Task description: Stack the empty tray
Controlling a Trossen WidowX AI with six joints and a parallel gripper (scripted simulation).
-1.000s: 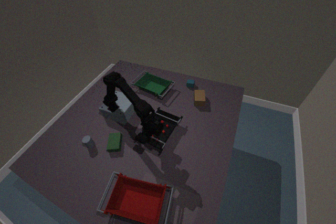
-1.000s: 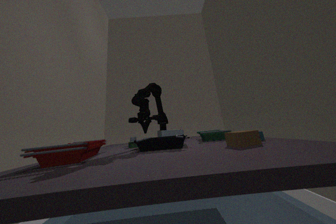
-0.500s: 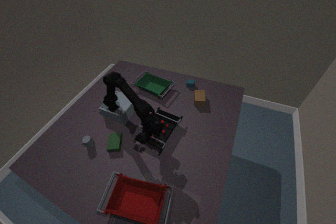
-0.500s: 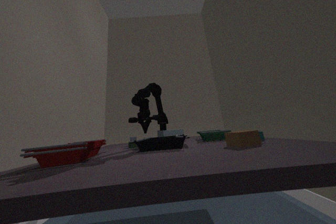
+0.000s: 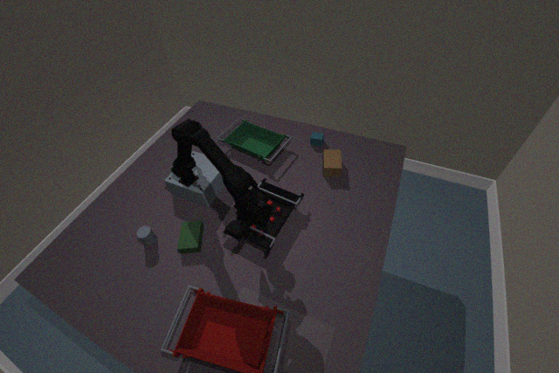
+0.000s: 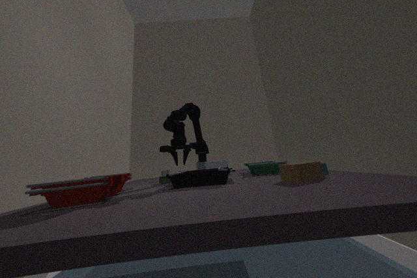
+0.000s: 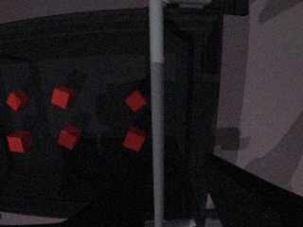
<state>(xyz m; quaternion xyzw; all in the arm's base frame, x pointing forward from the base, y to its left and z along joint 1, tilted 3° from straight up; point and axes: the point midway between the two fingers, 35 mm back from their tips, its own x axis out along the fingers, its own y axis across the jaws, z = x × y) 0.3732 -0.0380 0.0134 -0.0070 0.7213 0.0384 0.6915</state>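
The green tray lies 32 cm behind my gripper tip, 43 cm to the left of it and 5 cm below it. Also, from my gripper tip: orange block (9 cm ahead, 50 cm to the left, 6 cm below); then grey cylinder (36 cm behind, 24 cm to the right, 6 cm below); then green block (21 cm behind, 14 cm to the right, 7 cm below).
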